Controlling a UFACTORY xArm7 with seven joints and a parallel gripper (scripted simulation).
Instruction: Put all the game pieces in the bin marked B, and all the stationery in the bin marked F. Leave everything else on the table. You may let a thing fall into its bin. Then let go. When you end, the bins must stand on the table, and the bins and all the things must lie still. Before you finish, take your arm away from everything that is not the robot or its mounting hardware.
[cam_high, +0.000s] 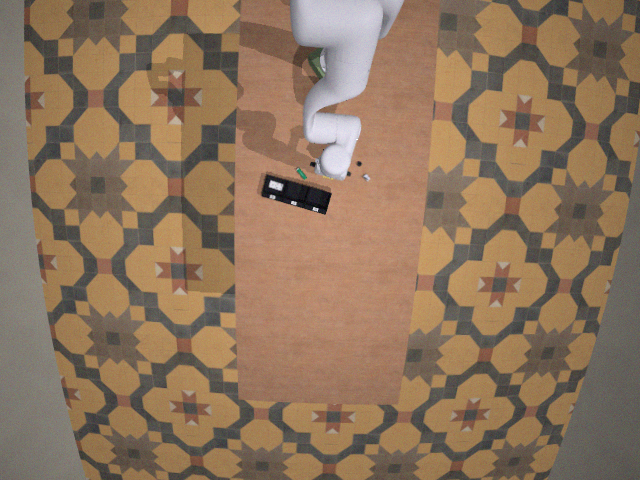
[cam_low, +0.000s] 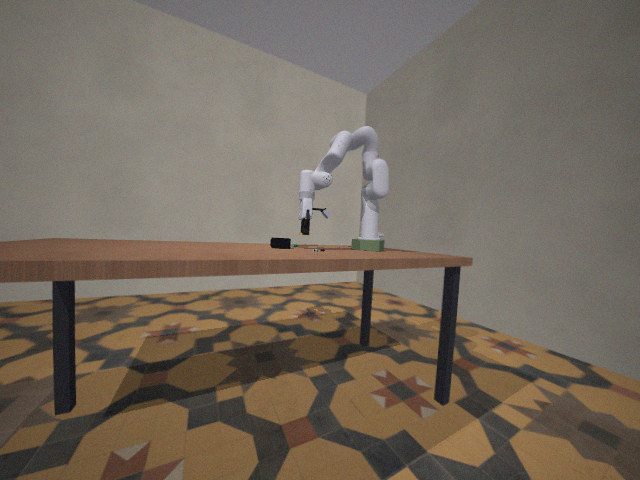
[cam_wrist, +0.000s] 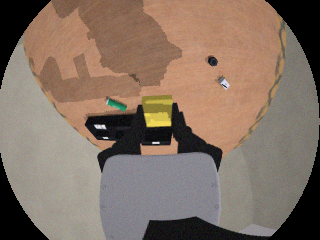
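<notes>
Now: the black triple bin 9 cm ahead of my hand, 12 cm to the right of it and 7 cm below it. Round my hand: yellow block 2 cm below; green piece 1 cm ahead, 10 cm to the right, 8 cm below; black piece 4 cm behind, 12 cm to the left, 8 cm below.
</notes>
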